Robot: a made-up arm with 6 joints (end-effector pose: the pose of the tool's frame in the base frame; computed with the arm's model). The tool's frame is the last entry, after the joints. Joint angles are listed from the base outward.
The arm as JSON. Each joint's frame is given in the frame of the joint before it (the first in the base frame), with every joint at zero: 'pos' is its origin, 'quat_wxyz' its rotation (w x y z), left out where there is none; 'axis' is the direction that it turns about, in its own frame. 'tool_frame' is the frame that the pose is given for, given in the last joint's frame.
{
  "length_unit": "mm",
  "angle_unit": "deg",
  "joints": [
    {
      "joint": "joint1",
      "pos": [
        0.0,
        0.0,
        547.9
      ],
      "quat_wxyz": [
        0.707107,
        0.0,
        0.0,
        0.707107
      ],
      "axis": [
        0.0,
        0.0,
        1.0
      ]
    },
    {
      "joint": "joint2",
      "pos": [
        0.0,
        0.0,
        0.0
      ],
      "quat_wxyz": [
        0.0,
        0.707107,
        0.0,
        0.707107
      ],
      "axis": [
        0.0,
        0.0,
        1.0
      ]
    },
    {
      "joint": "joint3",
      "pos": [
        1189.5,
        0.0,
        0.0
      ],
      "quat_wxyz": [
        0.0,
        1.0,
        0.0,
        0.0
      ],
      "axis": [
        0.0,
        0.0,
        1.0
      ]
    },
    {
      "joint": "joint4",
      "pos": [
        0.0,
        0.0,
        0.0
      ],
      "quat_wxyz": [
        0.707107,
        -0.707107,
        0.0,
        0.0
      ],
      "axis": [
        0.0,
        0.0,
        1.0
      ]
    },
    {
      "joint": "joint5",
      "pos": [
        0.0,
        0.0,
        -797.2
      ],
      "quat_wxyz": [
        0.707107,
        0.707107,
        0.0,
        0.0
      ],
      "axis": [
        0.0,
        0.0,
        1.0
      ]
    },
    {
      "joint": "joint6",
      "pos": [
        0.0,
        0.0,
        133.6
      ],
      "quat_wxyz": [
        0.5,
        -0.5,
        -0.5,
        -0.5
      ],
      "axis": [
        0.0,
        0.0,
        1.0
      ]
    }
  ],
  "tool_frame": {
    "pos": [
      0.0,
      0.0,
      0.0
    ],
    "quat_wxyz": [
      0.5,
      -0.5,
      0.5,
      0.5
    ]
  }
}
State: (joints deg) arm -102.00 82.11 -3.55 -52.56 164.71 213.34
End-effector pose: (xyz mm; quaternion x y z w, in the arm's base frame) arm -315.0 -1091.2 -91.8 -0.0257 -0.7792 -0.0654 0.6228
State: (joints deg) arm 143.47 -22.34 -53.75 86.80 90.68 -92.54
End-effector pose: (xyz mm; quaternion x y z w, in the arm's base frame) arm -234.8 183.2 1346.5 0.1057 -0.2733 -0.8544 0.4290
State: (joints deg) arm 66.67 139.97 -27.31 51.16 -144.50 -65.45
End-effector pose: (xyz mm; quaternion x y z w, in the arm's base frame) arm 81.0 -23.7 -639.9 0.8650 0.1428 0.3614 0.3175
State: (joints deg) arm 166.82 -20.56 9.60 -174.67 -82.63 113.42
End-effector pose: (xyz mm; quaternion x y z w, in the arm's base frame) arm -300.8 -66.2 2051.4 -0.7105 -0.1883 -0.5362 0.4150
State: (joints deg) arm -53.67 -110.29 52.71 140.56 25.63 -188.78
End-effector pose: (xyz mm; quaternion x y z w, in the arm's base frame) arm -1044.2 1594.1 287.3 -0.3823 -0.7576 0.2044 0.4879
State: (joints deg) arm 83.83 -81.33 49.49 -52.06 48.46 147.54
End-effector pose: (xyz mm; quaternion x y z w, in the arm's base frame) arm -92.2 -1616.7 1399.4 0.4178 -0.3353 -0.3690 0.7595
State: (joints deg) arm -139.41 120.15 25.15 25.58 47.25 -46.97
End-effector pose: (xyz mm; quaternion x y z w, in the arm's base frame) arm -850.4 -569.9 -848.7 0.5183 -0.1172 -0.7818 0.3263
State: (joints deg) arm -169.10 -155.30 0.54 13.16 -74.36 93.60
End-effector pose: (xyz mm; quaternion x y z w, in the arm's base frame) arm 1190.0 361.6 -234.2 0.4155 -0.4781 0.5998 0.4889
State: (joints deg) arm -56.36 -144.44 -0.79 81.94 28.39 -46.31
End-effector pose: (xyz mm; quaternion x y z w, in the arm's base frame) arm -797.9 1165.4 -53.8 -0.6962 -0.6597 -0.2757 0.0636
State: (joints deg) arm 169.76 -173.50 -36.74 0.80 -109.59 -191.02
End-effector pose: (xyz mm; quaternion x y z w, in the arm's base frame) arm 729.0 4.1 -89.2 -0.0696 -0.9648 0.0758 0.2421
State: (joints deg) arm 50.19 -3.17 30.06 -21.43 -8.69 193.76
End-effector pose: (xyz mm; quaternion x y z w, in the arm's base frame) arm 497.5 402.6 2131.6 -0.8647 -0.4502 -0.1706 0.1432
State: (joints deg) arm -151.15 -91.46 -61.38 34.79 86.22 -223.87
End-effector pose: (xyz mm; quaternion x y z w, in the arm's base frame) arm 417.8 355.4 983.1 0.5605 -0.4399 0.1194 0.6914
